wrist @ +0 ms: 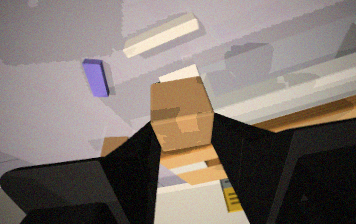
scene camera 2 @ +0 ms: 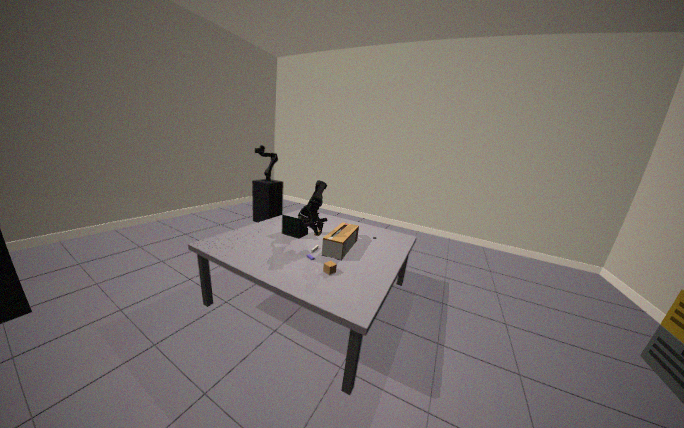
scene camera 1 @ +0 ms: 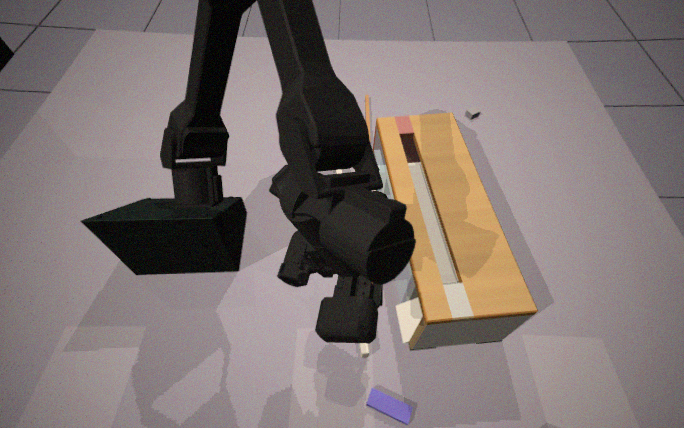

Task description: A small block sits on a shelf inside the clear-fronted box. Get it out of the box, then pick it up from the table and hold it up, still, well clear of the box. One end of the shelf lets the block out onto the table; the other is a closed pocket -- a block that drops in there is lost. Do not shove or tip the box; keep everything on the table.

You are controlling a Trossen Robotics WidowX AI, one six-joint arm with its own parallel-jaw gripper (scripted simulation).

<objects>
clear-fronted box: wrist 296, 81; scene camera 2; scene camera 1
same spot on clear-fronted box: (scene camera 1: 462, 285) = (scene camera 2: 333, 237)
</objects>
